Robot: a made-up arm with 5 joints.
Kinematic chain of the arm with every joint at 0, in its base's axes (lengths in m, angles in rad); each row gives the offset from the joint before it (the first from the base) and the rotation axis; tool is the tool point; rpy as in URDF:
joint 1: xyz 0 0 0.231 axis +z
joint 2: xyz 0 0 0 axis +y
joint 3: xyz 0.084 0 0.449 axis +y
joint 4: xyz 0.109 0 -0.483 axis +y
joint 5: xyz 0.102 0 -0.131 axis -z
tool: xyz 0 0 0 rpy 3.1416 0 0
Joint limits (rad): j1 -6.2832..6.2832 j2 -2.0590..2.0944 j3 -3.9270..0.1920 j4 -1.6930..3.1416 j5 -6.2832..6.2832
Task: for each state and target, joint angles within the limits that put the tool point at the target. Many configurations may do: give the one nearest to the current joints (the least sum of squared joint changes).
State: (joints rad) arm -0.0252 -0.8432 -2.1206 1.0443 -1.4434
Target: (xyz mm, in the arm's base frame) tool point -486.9 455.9 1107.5
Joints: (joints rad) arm -0.7525 -0.9968 -2.5417 0.7628 -1.4434
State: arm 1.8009 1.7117 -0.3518 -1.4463 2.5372
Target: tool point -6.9 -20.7 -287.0
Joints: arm 1.2490 1.9556 -0.4131 -1.3380 2.5372
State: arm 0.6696 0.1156 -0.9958 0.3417 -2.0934
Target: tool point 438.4 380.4 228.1
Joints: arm 0.7147 0.0260 -0.6257 0.4341 -2.0934
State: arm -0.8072 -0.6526 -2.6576 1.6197 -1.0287
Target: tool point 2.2 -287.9 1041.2
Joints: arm -1.5632 -0.4019 -2.0206 1.9556 -1.0287
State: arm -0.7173 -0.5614 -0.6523 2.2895 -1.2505
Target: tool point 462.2 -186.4 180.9
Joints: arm -0.3833 0.2811 -0.9353 1.8695 -1.2505
